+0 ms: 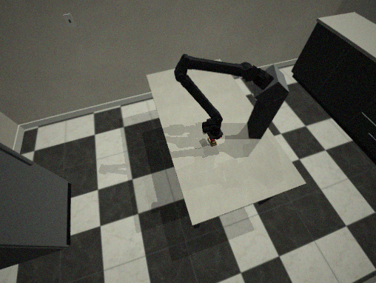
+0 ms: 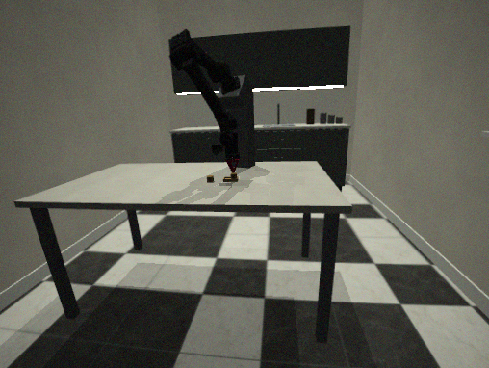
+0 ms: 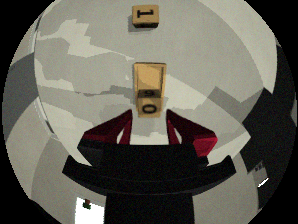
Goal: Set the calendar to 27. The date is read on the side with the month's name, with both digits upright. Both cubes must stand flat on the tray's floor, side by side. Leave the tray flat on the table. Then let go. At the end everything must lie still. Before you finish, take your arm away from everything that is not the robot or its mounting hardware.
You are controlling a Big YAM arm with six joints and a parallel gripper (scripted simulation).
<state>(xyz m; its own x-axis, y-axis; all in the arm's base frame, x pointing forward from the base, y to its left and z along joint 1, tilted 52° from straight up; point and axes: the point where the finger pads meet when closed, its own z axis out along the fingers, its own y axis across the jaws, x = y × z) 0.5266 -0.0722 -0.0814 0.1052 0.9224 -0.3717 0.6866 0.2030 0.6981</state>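
The wooden tray is 5 cm below my hand and 2 cm to the right of it.
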